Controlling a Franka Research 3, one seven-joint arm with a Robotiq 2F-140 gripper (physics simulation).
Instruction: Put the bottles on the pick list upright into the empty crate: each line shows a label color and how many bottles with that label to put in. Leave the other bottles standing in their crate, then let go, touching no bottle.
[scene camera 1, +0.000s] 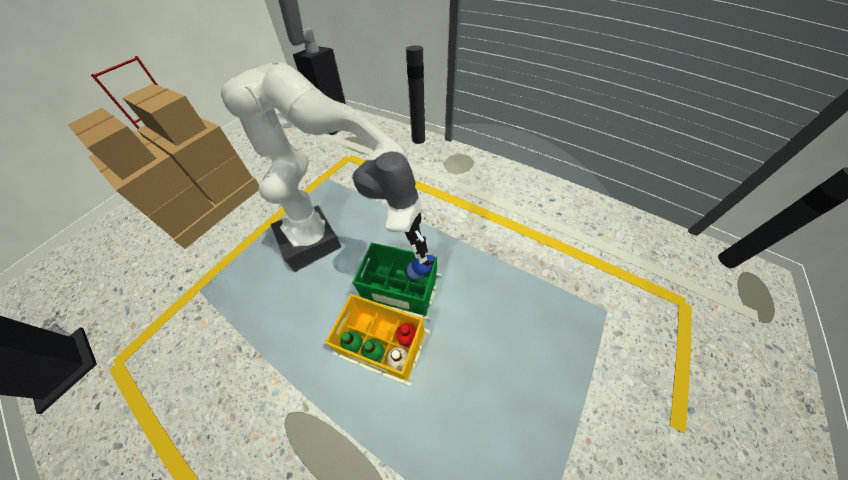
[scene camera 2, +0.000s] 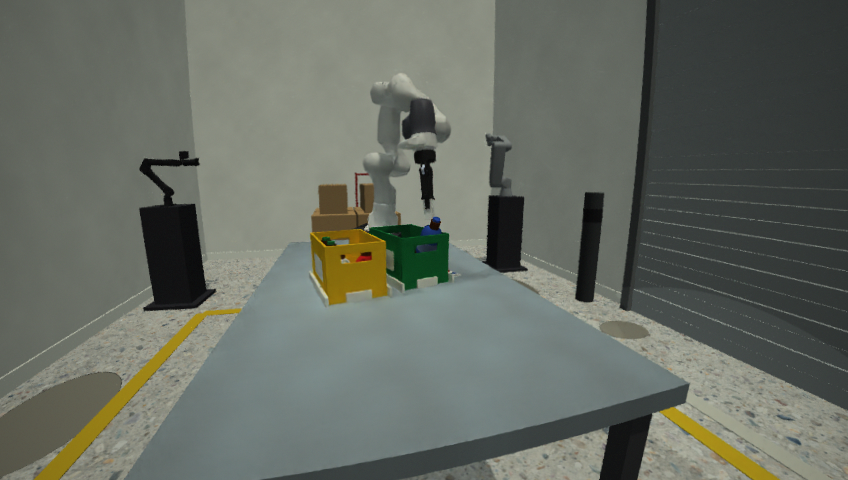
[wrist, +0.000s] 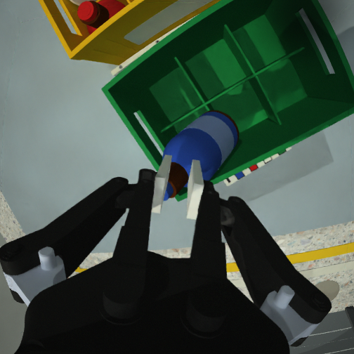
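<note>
A blue bottle (scene camera 1: 417, 269) (scene camera 2: 431, 234) (wrist: 192, 145) leans in a corner of the green crate (scene camera 1: 364, 291) (scene camera 2: 410, 264) (wrist: 135, 72), its neck toward the rim. My gripper (scene camera 1: 422, 258) (scene camera 2: 428, 210) (wrist: 179, 170) is at its cap and neck, with its fingers a narrow gap apart and gripping nothing; whether they touch the bottle is unclear. The yellow crate (scene camera 1: 375, 368) (scene camera 2: 348, 285) (wrist: 90, 52) holds two green-capped bottles (scene camera 1: 351, 340) (scene camera 1: 372, 349), a red bottle (scene camera 1: 405, 333) (wrist: 91, 13) and a white bottle (scene camera 1: 396, 356), standing. A strip with blue and red patches (wrist: 253, 167) lies beside the green crate; it is not readable.
Both crates stand close side by side on the grey-blue table (scene camera 1: 493, 368) (scene camera 2: 386, 368) (wrist: 55, 130). The arm's dark base (scene camera 1: 306, 246) is behind them. Stacked cardboard boxes (scene camera 1: 184, 172) (scene camera 2: 332, 198) and a black post (scene camera 1: 415, 95) (scene camera 2: 587, 249) stand farther off.
</note>
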